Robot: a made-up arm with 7 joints. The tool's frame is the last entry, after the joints.
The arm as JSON. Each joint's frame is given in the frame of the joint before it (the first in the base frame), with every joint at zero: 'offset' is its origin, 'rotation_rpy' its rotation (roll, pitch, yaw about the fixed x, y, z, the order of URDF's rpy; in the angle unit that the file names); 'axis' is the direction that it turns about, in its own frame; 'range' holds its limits. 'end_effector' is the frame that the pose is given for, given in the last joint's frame.
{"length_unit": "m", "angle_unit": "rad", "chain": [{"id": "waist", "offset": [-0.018, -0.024, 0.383], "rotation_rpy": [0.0, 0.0, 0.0], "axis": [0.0, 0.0, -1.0], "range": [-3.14, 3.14]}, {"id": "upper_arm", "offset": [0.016, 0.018, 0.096], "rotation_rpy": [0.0, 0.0, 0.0], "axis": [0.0, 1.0, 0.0], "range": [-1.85, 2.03]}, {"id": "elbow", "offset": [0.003, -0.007, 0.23], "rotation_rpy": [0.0, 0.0, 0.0], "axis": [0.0, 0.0, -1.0], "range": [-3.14, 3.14]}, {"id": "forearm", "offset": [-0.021, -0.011, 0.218], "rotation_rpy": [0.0, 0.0, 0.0], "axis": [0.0, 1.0, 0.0], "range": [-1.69, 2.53]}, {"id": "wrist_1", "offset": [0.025, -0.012, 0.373], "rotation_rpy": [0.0, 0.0, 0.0], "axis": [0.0, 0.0, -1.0], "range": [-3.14, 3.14]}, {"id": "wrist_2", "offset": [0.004, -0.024, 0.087], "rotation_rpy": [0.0, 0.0, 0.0], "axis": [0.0, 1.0, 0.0], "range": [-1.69, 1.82]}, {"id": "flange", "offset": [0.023, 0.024, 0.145], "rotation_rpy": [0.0, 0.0, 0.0], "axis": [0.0, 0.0, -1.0], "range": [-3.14, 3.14]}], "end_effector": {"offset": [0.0, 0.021, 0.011], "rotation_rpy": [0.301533, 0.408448, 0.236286]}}
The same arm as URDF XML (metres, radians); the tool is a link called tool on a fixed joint. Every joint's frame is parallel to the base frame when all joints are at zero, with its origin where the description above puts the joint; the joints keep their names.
<robot name="arm">
<link name="base"/>
<link name="link1"/>
<link name="link2"/>
<link name="link3"/>
<link name="link4"/>
<link name="link5"/>
<link name="link6"/>
<link name="link7"/>
<link name="tool"/>
<joint name="waist" type="revolute"><parent link="base"/><child link="link1"/><origin xyz="-0.018 -0.024 0.383" rpy="0 0 0"/><axis xyz="0 0 -1"/><limit lower="-3.14" upper="3.14"/></joint>
<joint name="upper_arm" type="revolute"><parent link="link1"/><child link="link2"/><origin xyz="0.016 0.018 0.096" rpy="0 0 0"/><axis xyz="0 1 0"/><limit lower="-1.85" upper="2.03"/></joint>
<joint name="elbow" type="revolute"><parent link="link2"/><child link="link3"/><origin xyz="0.003 -0.007 0.23" rpy="0 0 0"/><axis xyz="0 0 -1"/><limit lower="-3.14" upper="3.14"/></joint>
<joint name="forearm" type="revolute"><parent link="link3"/><child link="link4"/><origin xyz="-0.021 -0.011 0.218" rpy="0 0 0"/><axis xyz="0 1 0"/><limit lower="-1.69" upper="2.53"/></joint>
<joint name="wrist_1" type="revolute"><parent link="link4"/><child link="link5"/><origin xyz="0.025 -0.012 0.373" rpy="0 0 0"/><axis xyz="0 0 -1"/><limit lower="-3.14" upper="3.14"/></joint>
<joint name="wrist_2" type="revolute"><parent link="link5"/><child link="link6"/><origin xyz="0.004 -0.024 0.087" rpy="0 0 0"/><axis xyz="0 1 0"/><limit lower="-1.69" upper="1.82"/></joint>
<joint name="flange" type="revolute"><parent link="link6"/><child link="link7"/><origin xyz="0.023 0.024 0.145" rpy="0 0 0"/><axis xyz="0 0 -1"/><limit lower="-3.14" upper="3.14"/></joint>
<joint name="tool_joint" type="fixed"><parent link="link7"/><child link="tool"/><origin xyz="0 0.021 0.011" rpy="0.3015 0.4084 0.2363"/></joint>
</robot>

